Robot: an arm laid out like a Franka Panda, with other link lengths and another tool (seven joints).
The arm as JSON. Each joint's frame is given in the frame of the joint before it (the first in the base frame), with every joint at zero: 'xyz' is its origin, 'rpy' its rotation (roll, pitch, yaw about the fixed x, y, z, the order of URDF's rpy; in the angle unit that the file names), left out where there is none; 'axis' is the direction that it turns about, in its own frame. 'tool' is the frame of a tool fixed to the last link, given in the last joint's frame.
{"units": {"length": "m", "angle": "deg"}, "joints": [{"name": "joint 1", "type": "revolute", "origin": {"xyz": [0.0, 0.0, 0.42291]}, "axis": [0.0, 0.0, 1.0]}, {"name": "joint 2", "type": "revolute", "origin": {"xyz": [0.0, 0.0, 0.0], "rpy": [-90.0, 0.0, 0.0]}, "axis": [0.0, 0.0, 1.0]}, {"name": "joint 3", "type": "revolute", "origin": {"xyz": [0.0, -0.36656, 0.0], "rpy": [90.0, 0.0, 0.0]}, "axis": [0.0, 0.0, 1.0]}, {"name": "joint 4", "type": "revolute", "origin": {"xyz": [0.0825, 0.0, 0.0], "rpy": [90.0, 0.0, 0.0]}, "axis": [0.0, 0.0, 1.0]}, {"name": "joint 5", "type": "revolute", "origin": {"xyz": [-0.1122, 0.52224, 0.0], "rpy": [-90.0, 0.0, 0.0]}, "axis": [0.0, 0.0, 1.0]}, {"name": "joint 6", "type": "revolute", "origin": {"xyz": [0.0, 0.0, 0.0], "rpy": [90.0, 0.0, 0.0]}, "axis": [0.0, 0.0, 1.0]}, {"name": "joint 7", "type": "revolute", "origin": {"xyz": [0.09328, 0.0, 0.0], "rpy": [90.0, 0.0, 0.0]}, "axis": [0.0, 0.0, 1.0]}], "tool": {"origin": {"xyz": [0.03, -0.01, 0.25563], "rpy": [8.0, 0.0, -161.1]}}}
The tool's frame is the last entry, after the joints.
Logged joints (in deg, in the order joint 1, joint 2, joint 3, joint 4, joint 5, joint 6, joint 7), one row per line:
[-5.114, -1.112, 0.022, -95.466, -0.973, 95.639, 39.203]
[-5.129, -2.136, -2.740, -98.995, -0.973, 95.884, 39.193]
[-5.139, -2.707, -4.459, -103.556, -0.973, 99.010, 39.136]
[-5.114, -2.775, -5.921, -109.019, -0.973, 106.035, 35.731]
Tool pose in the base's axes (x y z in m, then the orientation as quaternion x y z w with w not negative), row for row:
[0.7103, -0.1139, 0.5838, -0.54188, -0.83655, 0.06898, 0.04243]
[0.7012, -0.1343, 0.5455, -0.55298, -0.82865, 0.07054, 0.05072]
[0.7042, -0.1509, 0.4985, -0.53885, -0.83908, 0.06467, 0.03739]
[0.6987, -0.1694, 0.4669, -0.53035, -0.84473, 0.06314, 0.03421]
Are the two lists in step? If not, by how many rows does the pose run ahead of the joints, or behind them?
The pose runs 1 row ahead of the joints: the pose in row i belongs to the joints in row i + 1.
